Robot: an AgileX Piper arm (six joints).
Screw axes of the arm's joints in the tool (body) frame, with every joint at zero. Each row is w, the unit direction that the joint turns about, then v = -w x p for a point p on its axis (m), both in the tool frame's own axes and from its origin. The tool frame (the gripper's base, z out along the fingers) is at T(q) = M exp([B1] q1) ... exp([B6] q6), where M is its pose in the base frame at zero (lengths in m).
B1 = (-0.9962, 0, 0.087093, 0, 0.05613, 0)
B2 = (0, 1, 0, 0.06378, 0, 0.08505)
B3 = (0, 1, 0, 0.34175, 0, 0.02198)
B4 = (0, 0, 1, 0, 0, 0)
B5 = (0, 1, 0, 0.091, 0, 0)
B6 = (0, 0, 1, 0, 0, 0)
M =
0.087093 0 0.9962 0.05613
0 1 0 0
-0.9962 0 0.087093 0.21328
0 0 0 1
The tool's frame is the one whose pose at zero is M.
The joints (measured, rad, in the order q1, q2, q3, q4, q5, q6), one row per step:
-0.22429, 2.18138, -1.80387, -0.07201, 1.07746, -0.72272
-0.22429, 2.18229, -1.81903, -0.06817, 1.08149, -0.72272
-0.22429, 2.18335, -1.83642, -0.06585, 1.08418, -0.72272
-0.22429, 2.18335, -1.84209, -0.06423, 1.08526, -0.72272
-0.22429, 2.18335, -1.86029, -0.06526, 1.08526, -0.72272
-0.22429, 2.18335, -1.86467, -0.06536, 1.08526, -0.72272
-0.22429, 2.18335, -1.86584, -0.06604, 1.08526, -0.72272
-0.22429, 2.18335, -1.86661, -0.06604, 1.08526, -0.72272
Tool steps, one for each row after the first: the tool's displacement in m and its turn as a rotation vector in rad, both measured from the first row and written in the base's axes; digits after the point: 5 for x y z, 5 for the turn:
0.00181, -0.00011, 0.00351, 0.00124, -0.01078, -0.00134
0.00396, -0.00042, 0.00761, 0.00035, -0.02457, -0.00212
0.00462, -0.00044, 0.00911, 0.00084, -0.02939, -0.00260
0.00687, -0.00103, 0.01403, -0.00416, -0.04692, -0.00227
0.00740, -0.00116, 0.01522, -0.00522, -0.05117, -0.00223
0.00753, -0.00125, 0.01554, -0.00612, -0.05216, -0.00206
0.00762, -0.00127, 0.01575, -0.00629, -0.05291, -0.00205

